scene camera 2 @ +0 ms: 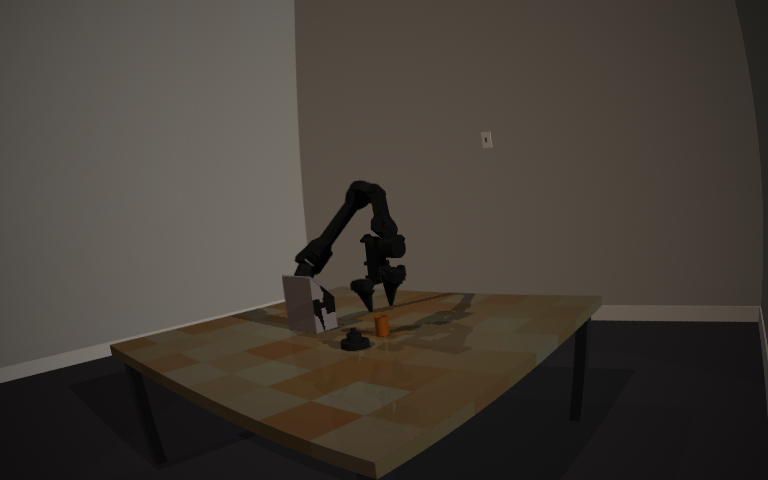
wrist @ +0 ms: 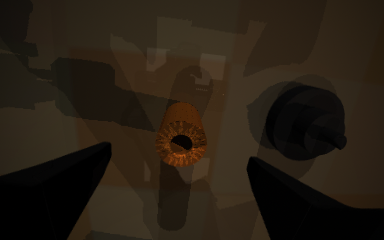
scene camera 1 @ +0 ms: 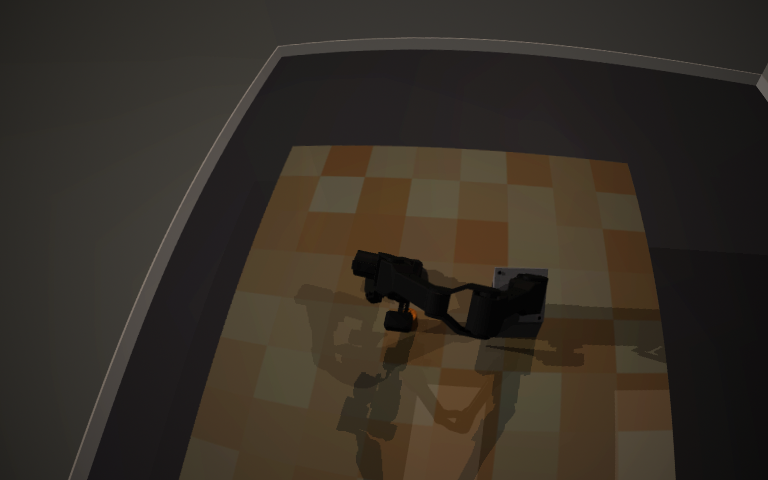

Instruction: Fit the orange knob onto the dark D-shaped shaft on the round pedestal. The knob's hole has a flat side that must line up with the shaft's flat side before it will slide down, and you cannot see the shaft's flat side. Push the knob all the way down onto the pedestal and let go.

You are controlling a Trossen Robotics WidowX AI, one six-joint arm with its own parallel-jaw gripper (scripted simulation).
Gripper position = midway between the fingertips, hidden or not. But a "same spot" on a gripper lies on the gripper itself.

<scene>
my gripper: scene camera 2; wrist; scene camera 1 406, 310
same spot on my gripper: point(wrist: 56, 192) = point(scene camera 2: 391, 291)
</scene>
